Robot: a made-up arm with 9 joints. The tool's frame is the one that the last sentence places.
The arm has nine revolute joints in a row. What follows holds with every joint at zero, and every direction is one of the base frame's. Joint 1 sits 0.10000 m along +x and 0.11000 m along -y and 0.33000 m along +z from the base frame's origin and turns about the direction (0.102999, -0.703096, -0.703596), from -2.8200 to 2.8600 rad. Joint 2 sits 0.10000 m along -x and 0.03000 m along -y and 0.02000 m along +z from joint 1 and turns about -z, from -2.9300 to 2.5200 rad. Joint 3 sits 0.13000 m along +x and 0.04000 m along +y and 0.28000 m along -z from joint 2 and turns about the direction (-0.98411, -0.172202, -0.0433), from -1.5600 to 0.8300 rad. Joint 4 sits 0.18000 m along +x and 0.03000 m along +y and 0.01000 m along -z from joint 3 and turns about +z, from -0.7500 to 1.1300 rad. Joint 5 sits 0.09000 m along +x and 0.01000 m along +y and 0.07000 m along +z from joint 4 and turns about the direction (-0.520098, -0.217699, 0.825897), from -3.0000 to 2.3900 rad. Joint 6 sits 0.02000 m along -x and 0.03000 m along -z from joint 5 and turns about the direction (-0.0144, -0.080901, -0.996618), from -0.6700 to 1.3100 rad. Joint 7 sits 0.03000 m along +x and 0.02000 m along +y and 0.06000 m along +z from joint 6 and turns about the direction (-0.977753, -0.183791, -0.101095), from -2.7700 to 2.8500 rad. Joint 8 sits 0.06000 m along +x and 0.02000 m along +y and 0.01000 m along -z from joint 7 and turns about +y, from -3.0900 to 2.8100 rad. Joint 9 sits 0.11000 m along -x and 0.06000 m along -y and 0.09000 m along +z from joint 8 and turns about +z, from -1.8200 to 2.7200 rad. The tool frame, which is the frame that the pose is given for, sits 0.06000 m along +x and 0.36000 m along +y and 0.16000 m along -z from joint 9; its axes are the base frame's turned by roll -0.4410, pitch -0.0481 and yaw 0.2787 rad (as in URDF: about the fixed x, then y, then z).
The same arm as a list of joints. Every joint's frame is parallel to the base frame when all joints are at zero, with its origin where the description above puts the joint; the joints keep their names.
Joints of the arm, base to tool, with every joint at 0 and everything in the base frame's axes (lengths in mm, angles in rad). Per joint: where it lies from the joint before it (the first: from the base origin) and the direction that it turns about. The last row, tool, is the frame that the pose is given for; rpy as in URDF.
joint 1: offset 100 -110 330 axis 0.102999 -0.703096 -0.703596
joint 2: offset -100 -30 20 axis -z
joint 3: offset 130 40 -280 axis -0.98411 -0.172202 -0.0433
joint 4: offset 180 30 -10 axis +z
joint 5: offset 90 10 70 axis -0.520098 -0.217699 0.825897
joint 6: offset -20 0 -30 axis -0.0144 -0.080901 -0.996618
joint 7: offset 30 20 60 axis -0.977753 -0.183791 -0.101095
joint 8: offset 60 20 -10 axis +y
joint 9: offset -110 -60 90 axis +z
tool: offset 60 360 -160 rpy -0.441 -0.0481 0.2787
Joint limits (rad, base to tool): -2.82..2.86 -2.93..2.52 -1.56..0.83 -0.75..1.13 -3..2.39 -0.67..1.31 -2.77..2.85 -3.09..2.81 -1.82..2.72

